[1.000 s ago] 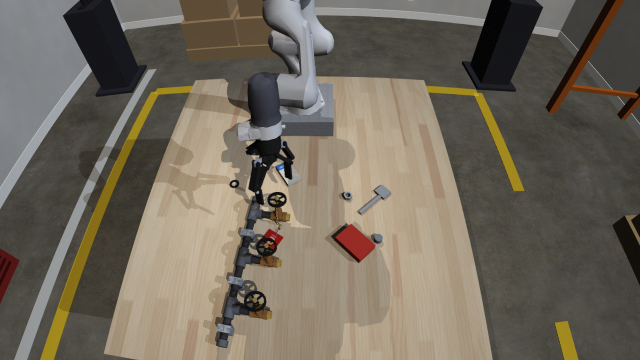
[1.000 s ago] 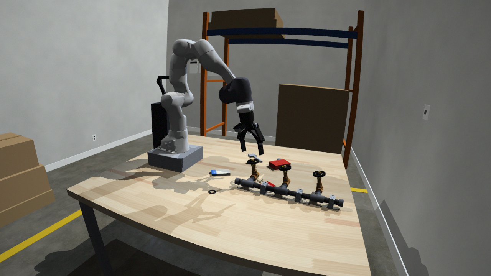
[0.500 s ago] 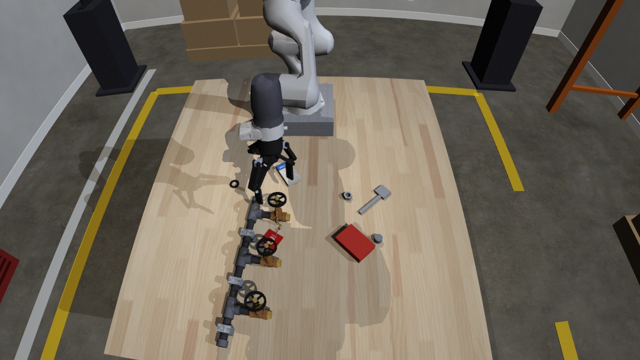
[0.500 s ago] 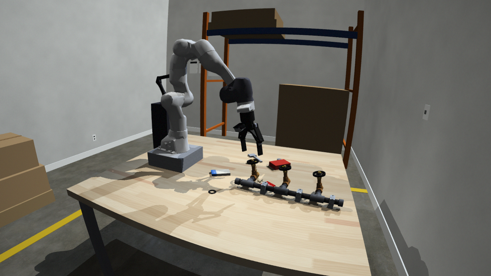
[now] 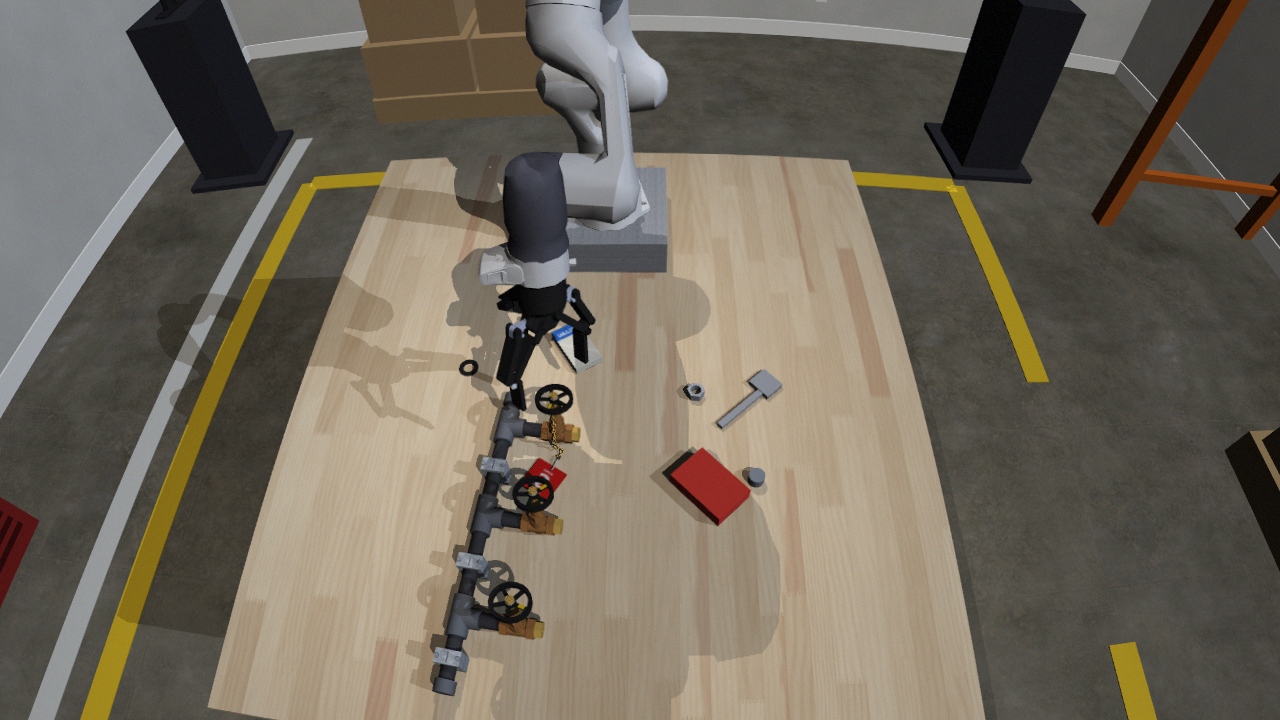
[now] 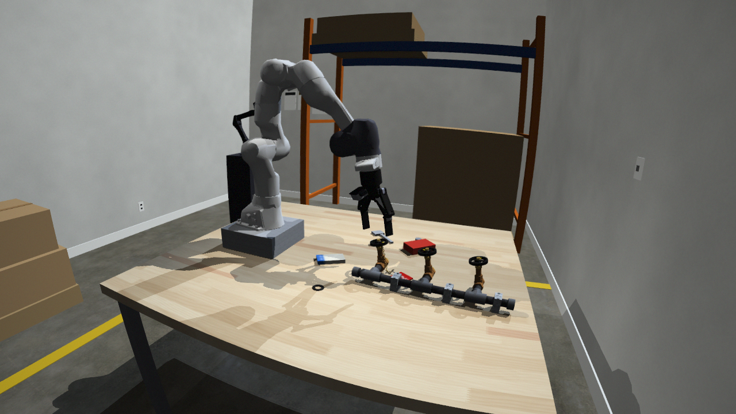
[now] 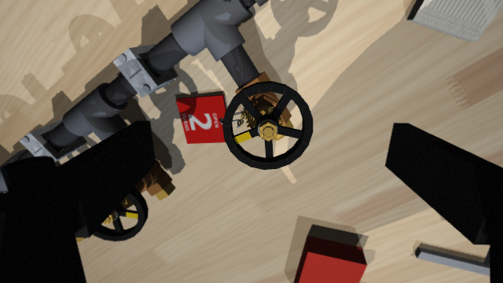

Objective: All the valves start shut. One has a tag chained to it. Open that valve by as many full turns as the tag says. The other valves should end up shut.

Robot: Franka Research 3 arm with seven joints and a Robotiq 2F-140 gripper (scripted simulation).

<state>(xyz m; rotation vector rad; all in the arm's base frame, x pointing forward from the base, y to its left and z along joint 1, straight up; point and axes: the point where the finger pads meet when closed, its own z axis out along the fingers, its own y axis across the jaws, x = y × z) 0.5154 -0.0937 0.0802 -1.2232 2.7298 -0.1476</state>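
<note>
The red tag lies 16 cm below my hand, 10 cm ahead of it and 2 cm to the right of it. From my hand the other things lie so: blue-and-white box (19 cm behind, 16 cm below, 3 cm to the left); then nut (26 cm to the left, 16 cm below, 7 cm behind); then black washer (20 cm to the right, 17 cm below, 15 cm behind).
</note>
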